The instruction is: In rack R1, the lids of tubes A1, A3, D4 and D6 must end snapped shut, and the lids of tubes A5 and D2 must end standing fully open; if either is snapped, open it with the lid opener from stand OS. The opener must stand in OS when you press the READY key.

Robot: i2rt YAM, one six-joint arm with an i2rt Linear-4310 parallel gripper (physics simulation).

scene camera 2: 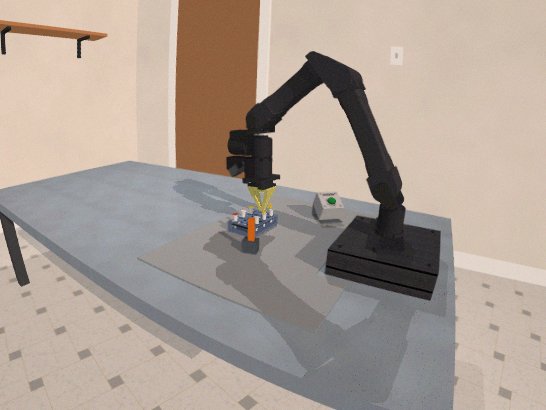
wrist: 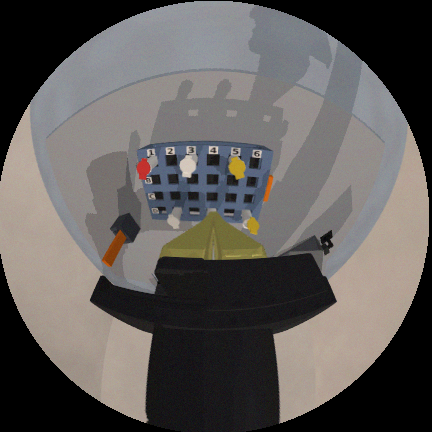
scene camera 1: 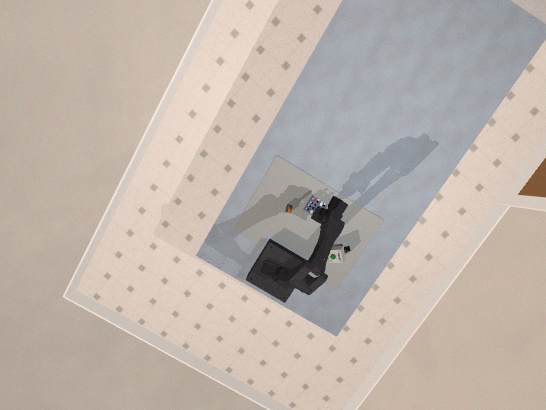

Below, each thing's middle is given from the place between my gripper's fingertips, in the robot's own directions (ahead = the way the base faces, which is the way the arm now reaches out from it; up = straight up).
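Here is the grey box with green button point(scene camera 2: 327, 207), and my hand is 10 mm above it, 150 mm past it and 170 mm to the left of it.
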